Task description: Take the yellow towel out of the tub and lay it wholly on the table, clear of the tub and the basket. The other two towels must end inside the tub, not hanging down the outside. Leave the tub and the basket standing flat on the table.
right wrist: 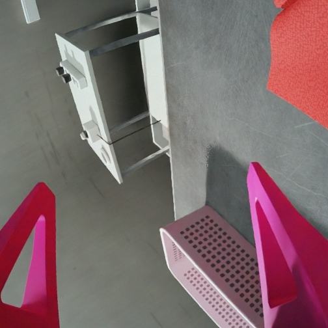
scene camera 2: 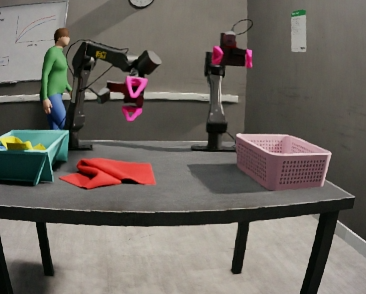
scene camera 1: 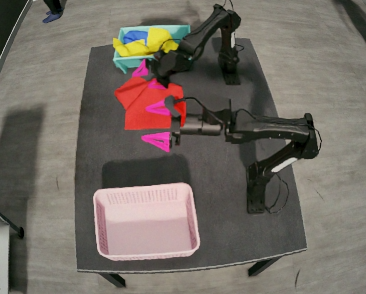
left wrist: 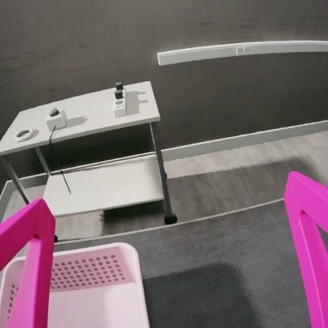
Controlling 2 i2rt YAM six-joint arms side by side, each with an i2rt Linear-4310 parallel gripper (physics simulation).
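The yellow towel lies in the teal tub beside the blue towel; part of it rests over the tub's left rim in scene camera 1. The red towel lies on the table, partly folded over, near the tub. My right gripper is open and empty above the red towel. My left gripper is open and empty, high above the table. The pink basket stands flat on the table.
The dark table carries both arm bases along one long side. A white cart stands beyond the table. In scene camera 1 the right arm reaches across the tub's lower right corner.
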